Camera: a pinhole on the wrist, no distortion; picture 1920 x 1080 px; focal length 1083.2 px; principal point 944.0 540.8 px. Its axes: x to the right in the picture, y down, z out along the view. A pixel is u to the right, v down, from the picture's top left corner.
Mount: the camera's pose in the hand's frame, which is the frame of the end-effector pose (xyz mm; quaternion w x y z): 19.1 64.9 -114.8 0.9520 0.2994 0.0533 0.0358
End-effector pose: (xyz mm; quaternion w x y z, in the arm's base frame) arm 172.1 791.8 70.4 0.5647 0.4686 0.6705 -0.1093
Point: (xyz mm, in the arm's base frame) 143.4 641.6 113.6
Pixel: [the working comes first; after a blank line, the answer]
In the camera's frame: -162.9 -13.4 217.8

134 474
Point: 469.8 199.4 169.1
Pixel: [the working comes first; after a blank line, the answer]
In the camera's frame: -443.4 302.8 573.5

outside the picture
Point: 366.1 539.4 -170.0
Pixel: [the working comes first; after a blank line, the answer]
In the camera's frame: 20.2 160.7 494.6

988 893
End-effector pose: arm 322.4 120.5 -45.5 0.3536 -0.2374 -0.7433 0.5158
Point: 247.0 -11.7 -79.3
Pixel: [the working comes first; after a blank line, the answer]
In the camera's frame: -103.5 86.7 247.1

490 921
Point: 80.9 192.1 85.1
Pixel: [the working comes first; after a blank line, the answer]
In the camera's frame: 186.7 -6.2 304.4

1609 519
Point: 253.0 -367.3 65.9
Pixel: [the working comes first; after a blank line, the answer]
In the camera's frame: -360.4 -18.4 512.7

183 502
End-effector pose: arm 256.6 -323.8 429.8 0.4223 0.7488 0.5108 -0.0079
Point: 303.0 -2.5 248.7
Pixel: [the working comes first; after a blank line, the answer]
In the camera's frame: 302.6 -134.3 179.4

outside the picture
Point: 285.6 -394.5 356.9
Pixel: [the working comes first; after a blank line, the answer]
In the camera's frame: -51.8 61.7 220.3

689 844
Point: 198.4 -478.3 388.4
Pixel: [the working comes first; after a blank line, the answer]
In the camera's frame: -173.5 33.6 224.3

106 703
